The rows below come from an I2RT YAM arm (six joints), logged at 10 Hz.
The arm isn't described. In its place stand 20 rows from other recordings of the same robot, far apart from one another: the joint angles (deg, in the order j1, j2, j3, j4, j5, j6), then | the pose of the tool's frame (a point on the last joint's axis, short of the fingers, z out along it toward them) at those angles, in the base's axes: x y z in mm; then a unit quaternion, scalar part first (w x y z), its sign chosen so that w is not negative.
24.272, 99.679, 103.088, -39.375, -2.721, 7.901 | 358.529 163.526 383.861 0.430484 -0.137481 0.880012 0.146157
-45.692, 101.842, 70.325, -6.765, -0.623, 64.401 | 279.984 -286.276 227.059 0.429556 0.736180 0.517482 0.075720
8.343, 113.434, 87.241, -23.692, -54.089, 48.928 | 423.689 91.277 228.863 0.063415 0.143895 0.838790 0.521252
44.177, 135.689, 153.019, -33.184, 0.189, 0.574 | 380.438 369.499 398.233 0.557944 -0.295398 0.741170 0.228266
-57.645, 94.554, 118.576, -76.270, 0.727, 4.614 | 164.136 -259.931 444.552 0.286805 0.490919 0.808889 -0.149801
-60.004, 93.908, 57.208, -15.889, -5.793, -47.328 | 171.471 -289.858 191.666 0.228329 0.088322 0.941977 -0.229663
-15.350, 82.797, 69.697, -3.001, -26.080, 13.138 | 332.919 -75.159 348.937 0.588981 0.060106 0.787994 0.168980
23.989, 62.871, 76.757, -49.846, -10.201, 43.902 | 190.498 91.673 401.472 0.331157 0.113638 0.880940 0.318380
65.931, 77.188, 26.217, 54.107, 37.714, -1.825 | 127.697 232.489 223.978 0.700378 -0.167796 0.670974 0.176378
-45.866, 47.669, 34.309, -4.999, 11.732, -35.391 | 132.518 -146.980 276.146 0.387885 0.133195 0.797781 -0.441985
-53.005, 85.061, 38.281, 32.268, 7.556, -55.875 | 185.555 -254.063 211.685 0.312830 0.020562 0.789798 -0.527194
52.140, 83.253, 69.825, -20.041, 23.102, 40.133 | 213.722 252.175 318.270 0.448660 0.004053 0.868109 0.212307
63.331, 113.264, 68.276, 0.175, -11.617, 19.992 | 180.848 376.034 148.536 0.223439 -0.375297 0.839244 0.323877
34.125, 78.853, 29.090, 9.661, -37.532, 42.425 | 195.796 158.887 158.399 0.132859 -0.073216 0.866054 0.476381
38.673, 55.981, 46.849, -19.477, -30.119, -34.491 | 157.251 148.742 302.496 0.484464 -0.601377 0.587738 0.241256
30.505, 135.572, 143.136, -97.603, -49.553, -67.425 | 368.304 248.436 292.937 0.132405 -0.684780 0.596194 0.397614
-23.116, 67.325, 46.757, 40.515, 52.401, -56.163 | 226.824 -127.491 359.853 0.404148 0.200153 0.596545 -0.663881
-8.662, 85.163, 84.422, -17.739, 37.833, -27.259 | 333.174 -72.844 401.019 0.444769 0.062930 0.788171 -0.420723
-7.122, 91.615, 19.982, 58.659, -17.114, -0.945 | 266.089 -22.689 139.532 0.622425 -0.050829 0.777625 0.072825
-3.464, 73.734, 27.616, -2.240, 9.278, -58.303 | 230.875 -19.725 150.380 0.265249 -0.403501 0.840211 -0.246730
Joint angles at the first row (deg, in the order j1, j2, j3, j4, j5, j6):
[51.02 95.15 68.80 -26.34 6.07 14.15]
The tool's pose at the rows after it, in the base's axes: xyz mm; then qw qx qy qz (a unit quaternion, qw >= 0):
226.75 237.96 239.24 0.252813 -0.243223 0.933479 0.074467
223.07 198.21 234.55 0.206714 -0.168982 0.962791 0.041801
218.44 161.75 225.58 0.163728 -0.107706 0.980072 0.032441
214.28 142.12 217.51 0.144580 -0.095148 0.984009 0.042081
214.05 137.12 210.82 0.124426 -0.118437 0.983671 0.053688
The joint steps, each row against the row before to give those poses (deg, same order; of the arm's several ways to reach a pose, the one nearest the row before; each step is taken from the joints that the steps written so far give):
[-3.76 -3.79 -1.05 -10.50 2.11 1.75]
[-4.62 -4.14 -3.88 -6.94 0.42 5.09]
[-5.28 -3.80 -4.78 -3.75 -2.17 2.80]
[-3.30 -2.50 -3.80 0.11 -2.79 -1.32]
[-1.32 0.21 -1.20 0.02 -2.96 -3.56]

